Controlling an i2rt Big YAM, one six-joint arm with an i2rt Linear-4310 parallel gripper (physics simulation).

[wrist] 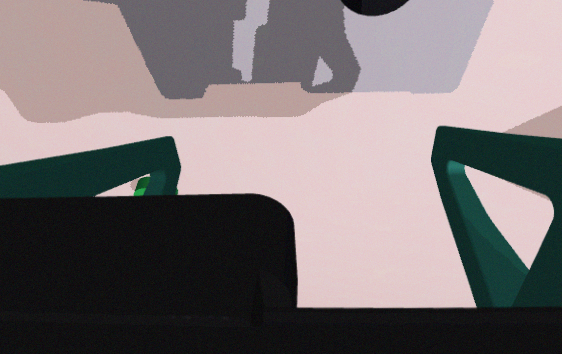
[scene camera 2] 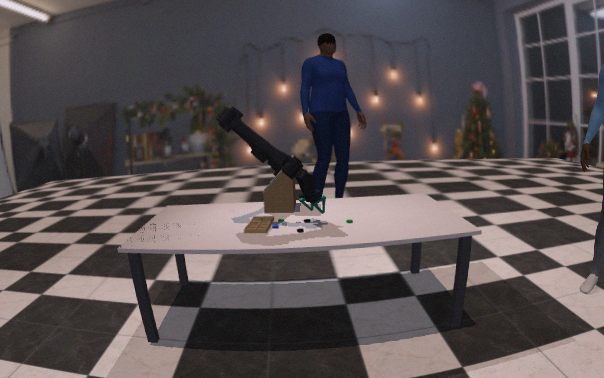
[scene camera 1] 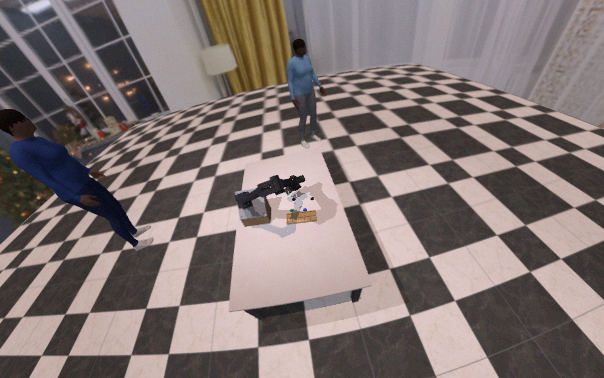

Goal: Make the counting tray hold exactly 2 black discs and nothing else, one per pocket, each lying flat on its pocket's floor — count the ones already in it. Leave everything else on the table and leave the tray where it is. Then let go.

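The wooden counting tray [scene camera 1: 301, 221] [scene camera 2: 255, 231] lies on the table; no disc shows in its pockets, though they are small in view. One black disc [scene camera 1: 293, 199] [scene camera 2: 307, 220] lies between the tray and the arm's end. Another black disc [scene camera 1: 312, 198] [scene camera 2: 300, 230] lies farther from the arm's base. In the wrist view a black disc [wrist: 375, 6] is cut off by the top edge, beyond the fingertips; I cannot tell which one. My gripper [scene camera 2: 314, 205] [wrist: 301, 147] is open and empty above the table. In scene camera 1 the arm mostly hides it.
A green disc [scene camera 1: 292, 210] [scene camera 2: 281, 220] and a blue disc [scene camera 1: 305, 210] [scene camera 2: 275, 226] lie close beside the tray. Another green disc [scene camera 2: 349, 221] [wrist: 143, 185] lies away from it, seen partly through the left finger in the wrist view. The arm's base block [scene camera 1: 256, 215] [scene camera 2: 280, 195] stands nearby.
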